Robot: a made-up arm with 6 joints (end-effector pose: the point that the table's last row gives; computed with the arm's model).
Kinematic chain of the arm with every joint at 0, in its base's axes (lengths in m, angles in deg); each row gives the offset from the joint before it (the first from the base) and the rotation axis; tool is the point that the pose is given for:
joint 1: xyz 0 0 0.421 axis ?
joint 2: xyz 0 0 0 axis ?
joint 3: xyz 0 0 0.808 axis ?
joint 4: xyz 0 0 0 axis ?
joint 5: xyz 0.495 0 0 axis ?
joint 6: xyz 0 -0.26 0 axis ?
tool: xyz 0 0 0
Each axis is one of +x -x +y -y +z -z.
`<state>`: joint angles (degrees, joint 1 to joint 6).
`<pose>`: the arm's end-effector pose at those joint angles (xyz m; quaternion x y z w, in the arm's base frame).
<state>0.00 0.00 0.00 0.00 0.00 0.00</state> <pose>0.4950 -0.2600 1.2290 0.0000 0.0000 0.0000 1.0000</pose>
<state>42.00 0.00 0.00 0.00 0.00 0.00</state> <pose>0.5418 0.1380 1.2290 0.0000 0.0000 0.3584 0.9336</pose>
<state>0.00 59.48 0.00 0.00 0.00 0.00</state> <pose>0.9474 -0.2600 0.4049 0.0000 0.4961 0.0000 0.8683</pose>
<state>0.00 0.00 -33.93 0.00 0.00 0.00</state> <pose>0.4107 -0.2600 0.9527 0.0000 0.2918 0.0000 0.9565</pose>
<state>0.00 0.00 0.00 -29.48 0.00 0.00</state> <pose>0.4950 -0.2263 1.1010 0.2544 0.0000 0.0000 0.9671</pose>
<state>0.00 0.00 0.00 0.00 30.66 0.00</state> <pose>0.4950 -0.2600 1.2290 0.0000 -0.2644 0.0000 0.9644</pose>
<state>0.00 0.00 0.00 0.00 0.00 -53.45</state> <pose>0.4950 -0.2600 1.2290 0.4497 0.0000 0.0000 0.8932</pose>
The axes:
joint 1: +z
joint 2: +y
joint 3: -y
joint 4: -x
joint 5: -y
joint 6: -x

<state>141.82 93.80 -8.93 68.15 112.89 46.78</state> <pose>-0.6732 0.6525 -0.1686 -0.2081 0.2522 -0.9305 0.1652</pose>
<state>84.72 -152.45 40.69 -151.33 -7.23 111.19</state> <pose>-0.3085 -0.8594 -0.2864 -0.5605 0.7427 -0.1473 0.3354</pose>
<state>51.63 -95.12 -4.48 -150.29 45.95 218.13</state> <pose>-0.6001 -0.3941 0.8453 -0.2262 -0.4088 0.0437 0.8831</pose>
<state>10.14 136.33 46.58 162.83 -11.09 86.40</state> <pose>0.5832 0.3567 -0.6581 0.5897 0.3988 -0.4934 0.4998</pose>
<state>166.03 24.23 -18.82 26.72 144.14 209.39</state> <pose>-0.6942 0.4120 0.9053 -0.0409 -0.6012 -0.2372 0.7620</pose>
